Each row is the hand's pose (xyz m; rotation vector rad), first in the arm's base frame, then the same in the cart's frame.
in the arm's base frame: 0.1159 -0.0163 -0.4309 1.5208 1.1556 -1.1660
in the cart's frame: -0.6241 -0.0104 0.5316 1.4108 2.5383 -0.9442
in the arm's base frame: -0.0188 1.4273 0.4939 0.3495 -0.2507 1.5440
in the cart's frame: -0.1480 0.2118 2.1691 1.6527 -0.3438 1.5101
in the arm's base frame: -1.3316 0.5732 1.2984 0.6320 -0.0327 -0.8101
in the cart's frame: -0.5460 -1.4962 2.3259 1.1227 1.0767 -0.6040
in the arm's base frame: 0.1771 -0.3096 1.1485 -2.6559 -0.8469 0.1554
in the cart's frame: 0.4955 -1.0737 0.9787 -1.4597 -0.8832 0.5649
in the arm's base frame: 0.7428 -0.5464 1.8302 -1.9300 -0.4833 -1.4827
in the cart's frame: 1.3803 -1.2936 0.8810 -1.3627 0.1200 -0.5667
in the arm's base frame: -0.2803 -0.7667 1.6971 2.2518 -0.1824 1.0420
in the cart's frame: 0.5430 -1.9192 1.0241 -2.8430 -0.0864 -0.2554
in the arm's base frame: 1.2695 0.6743 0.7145 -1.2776 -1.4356 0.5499
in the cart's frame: 0.9763 0.3684 1.1757 -0.0828 -1.1181 0.4347
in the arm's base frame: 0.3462 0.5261 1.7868 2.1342 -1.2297 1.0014
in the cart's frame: 1.0228 -0.8666 1.8806 -2.8708 0.9504 0.2646
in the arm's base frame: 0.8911 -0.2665 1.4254 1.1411 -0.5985 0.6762
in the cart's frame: 1.2076 -0.8096 0.8715 2.2280 -0.0726 0.2782
